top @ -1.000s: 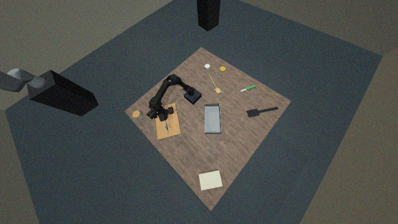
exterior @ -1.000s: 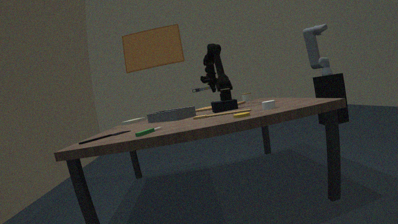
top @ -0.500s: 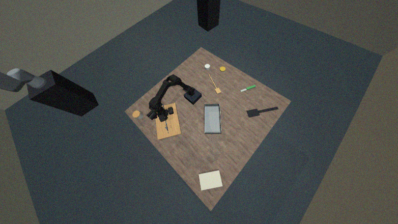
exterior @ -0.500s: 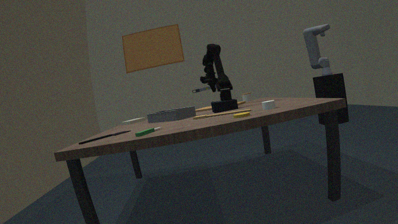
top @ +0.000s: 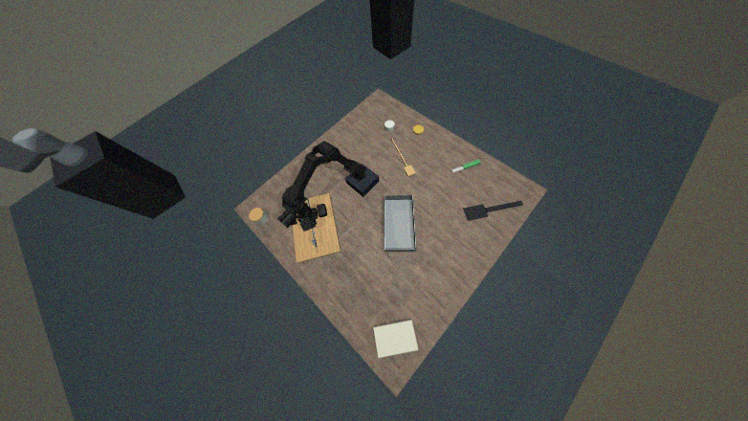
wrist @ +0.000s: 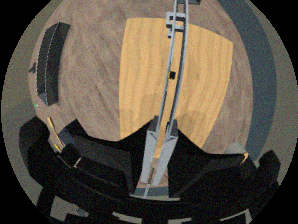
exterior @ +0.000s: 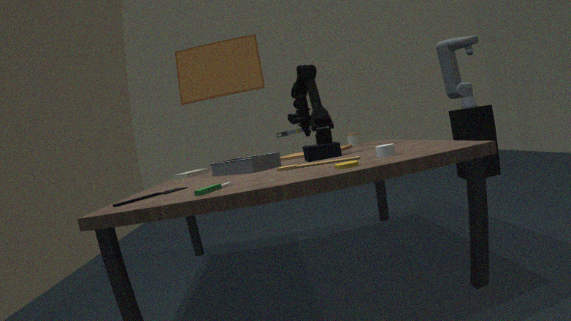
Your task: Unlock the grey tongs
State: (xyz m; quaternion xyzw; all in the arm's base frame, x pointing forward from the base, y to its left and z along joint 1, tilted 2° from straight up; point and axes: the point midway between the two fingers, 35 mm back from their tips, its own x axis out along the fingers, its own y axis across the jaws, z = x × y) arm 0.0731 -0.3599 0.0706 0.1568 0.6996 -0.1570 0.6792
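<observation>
My gripper tip is now 1 cm past the wooden board, 2 cm to the left of it and 9 cm above it. The rest, counted from my gripper tip: roasting tin: 29 cm ahead, 34 cm to the left, 7 cm below; white pad: 68 cm ahead, 4 cm to the right, 9 cm below; jar: 26 cm behind, 23 cm to the right, 7 cm below.
</observation>
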